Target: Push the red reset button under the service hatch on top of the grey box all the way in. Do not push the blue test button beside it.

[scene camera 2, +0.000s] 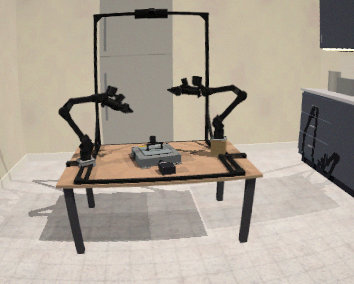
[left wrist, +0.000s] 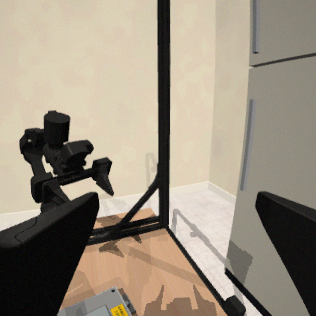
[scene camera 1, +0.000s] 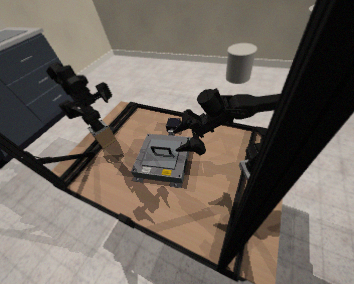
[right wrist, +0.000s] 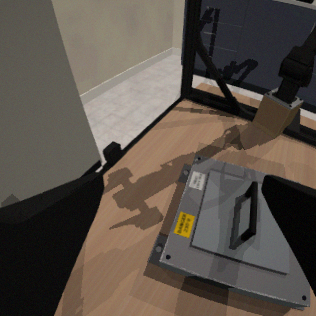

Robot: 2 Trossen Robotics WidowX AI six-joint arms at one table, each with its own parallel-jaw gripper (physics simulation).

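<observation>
Scene camera 1 shows the left gripper (scene camera 1: 95, 107), open and holding nothing, the right gripper (scene camera 1: 174, 141), likewise open and holding nothing. In the left wrist view: the left gripper (left wrist: 177, 199) and the right gripper (left wrist: 95, 202). In the right wrist view: the right gripper (right wrist: 184, 181) and a service hatch (right wrist: 234, 220).
</observation>
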